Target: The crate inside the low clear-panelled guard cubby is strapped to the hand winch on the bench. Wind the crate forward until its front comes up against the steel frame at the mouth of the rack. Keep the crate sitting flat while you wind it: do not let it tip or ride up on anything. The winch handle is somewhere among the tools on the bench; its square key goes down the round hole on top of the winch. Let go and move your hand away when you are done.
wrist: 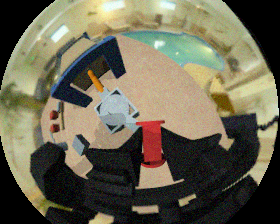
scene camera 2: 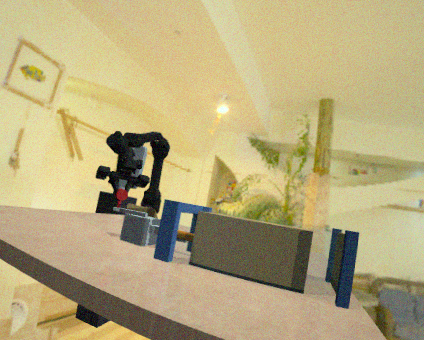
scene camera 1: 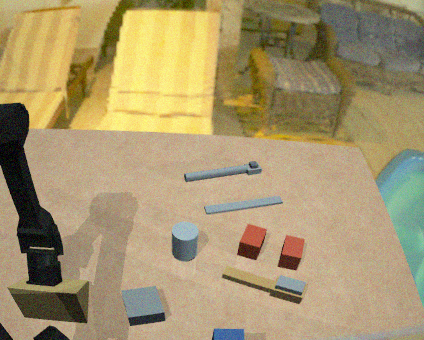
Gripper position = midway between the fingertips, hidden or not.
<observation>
In view: the gripper (scene camera 2: 120, 198), a red spool-shaped piece (wrist: 152, 157) and a grey winch (wrist: 110, 122).
The gripper shows as well in the wrist view (wrist: 149, 128).
</observation>
